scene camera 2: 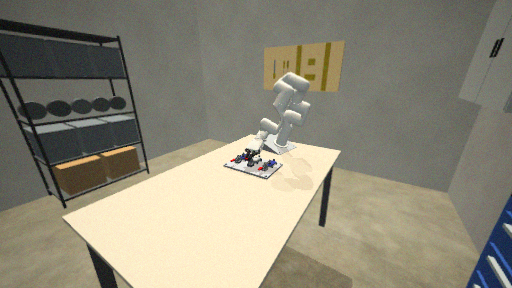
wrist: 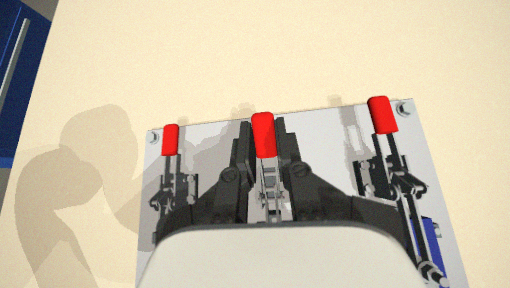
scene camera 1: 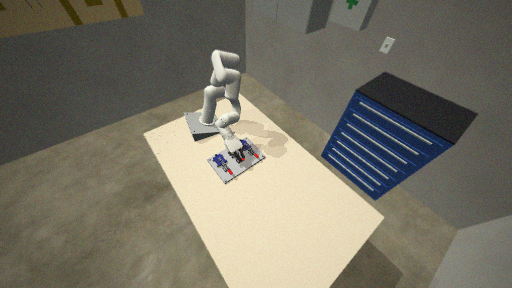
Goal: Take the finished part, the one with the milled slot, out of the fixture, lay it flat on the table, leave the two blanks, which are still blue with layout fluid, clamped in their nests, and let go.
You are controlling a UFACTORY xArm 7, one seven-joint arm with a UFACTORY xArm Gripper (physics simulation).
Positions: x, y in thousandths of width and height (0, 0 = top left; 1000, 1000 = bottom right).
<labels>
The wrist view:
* my gripper: 519, 460
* red handle: 517, 443
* fixture plate: 648, 484
</labels>
